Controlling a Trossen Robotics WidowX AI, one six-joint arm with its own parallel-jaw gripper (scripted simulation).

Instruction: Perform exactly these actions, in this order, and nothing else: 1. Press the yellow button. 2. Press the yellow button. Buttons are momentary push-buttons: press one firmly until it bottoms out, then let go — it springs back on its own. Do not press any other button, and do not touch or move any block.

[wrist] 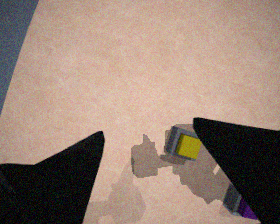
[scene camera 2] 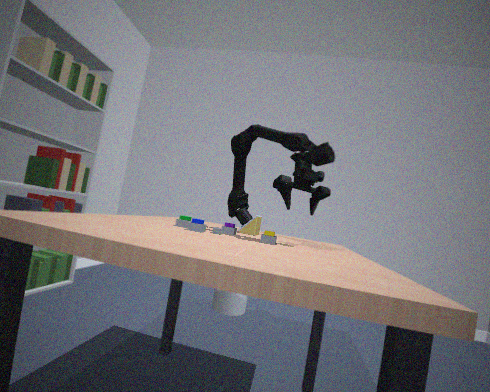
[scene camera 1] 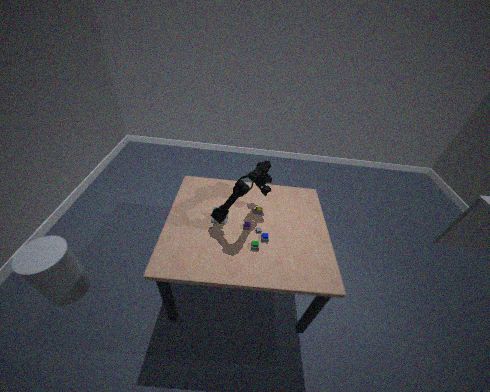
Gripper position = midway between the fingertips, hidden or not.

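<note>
Gripper point(scene camera 2: 300, 212) open and holding nothing; the wrist view gives the gripper at point(wrist: 148, 129).
</note>
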